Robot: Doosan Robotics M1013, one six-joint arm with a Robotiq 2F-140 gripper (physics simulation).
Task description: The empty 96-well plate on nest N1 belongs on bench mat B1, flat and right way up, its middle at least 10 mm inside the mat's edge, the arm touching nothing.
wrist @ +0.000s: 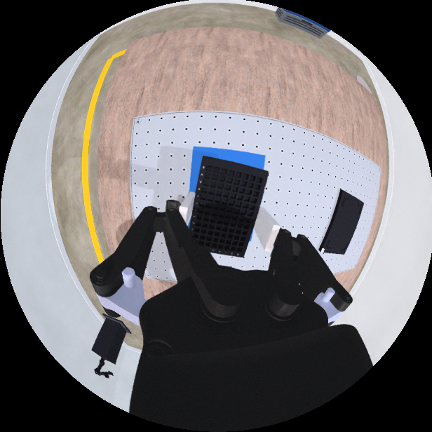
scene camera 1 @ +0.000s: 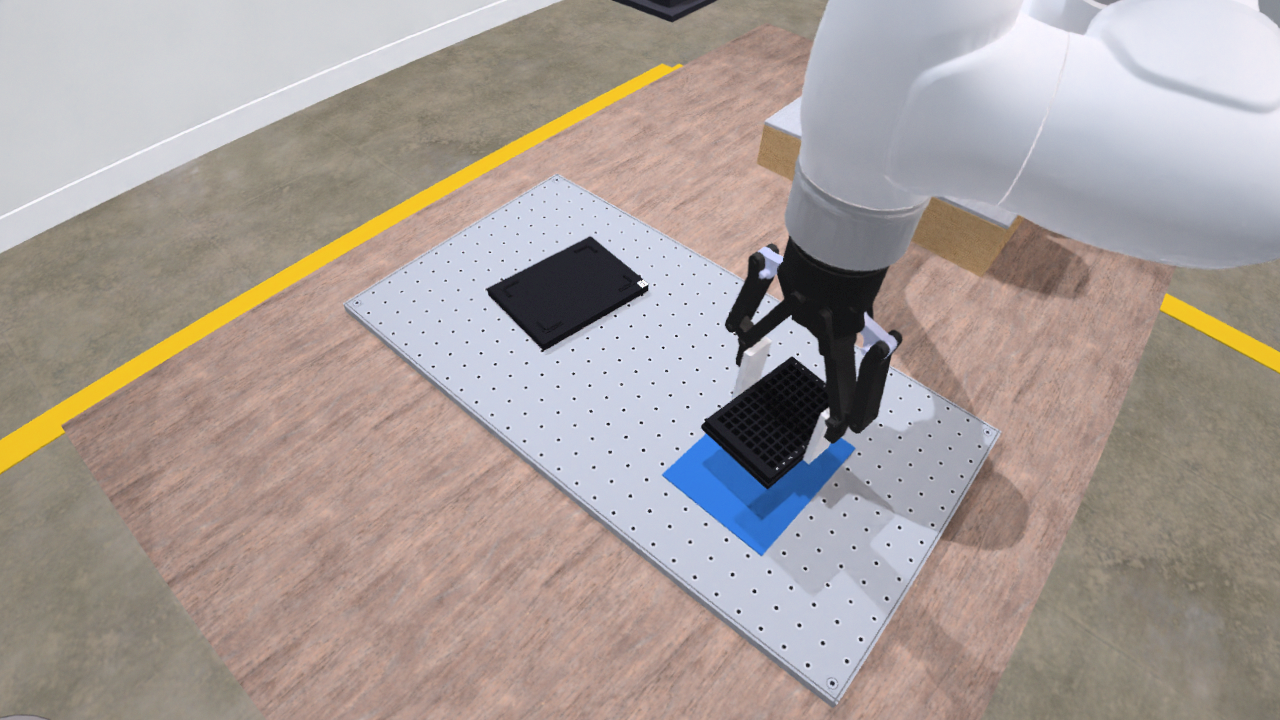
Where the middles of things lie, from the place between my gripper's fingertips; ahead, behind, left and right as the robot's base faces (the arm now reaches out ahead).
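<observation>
My gripper is 70 mm above the blue bench mat (scene camera 1: 707, 474). Counted from my hand, the black 96-well plate (scene camera 1: 766, 429) is 10 mm above, and the black nest (scene camera 1: 577, 289) is 320 mm to the right, 50 mm behind and 70 mm below.
</observation>
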